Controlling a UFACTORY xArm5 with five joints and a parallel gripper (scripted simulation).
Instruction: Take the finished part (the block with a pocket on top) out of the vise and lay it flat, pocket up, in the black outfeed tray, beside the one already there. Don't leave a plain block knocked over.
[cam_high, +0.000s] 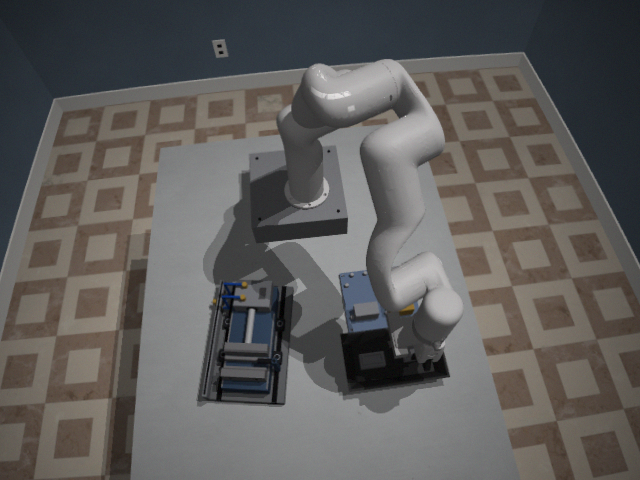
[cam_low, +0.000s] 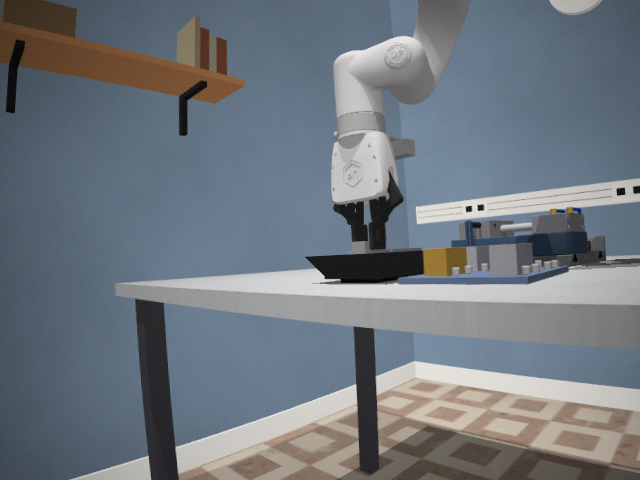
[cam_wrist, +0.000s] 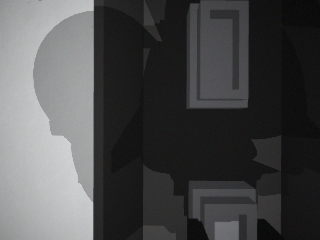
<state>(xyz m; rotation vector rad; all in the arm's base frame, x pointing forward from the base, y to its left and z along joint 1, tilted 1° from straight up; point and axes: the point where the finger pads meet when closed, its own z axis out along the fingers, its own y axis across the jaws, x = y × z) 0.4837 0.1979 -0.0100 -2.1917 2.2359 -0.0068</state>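
My gripper is now 12 cm past the yellow block, 4 cm above it and 1 cm to the left of it. From my hand the other things lie so: blue vise: 39 cm to the right, 10 cm behind, 3 cm below; plain grey block: 13 cm behind, 10 cm to the right, 4 cm below; blue fixture plate: 17 cm behind, 6 cm below, 5 cm to the right.
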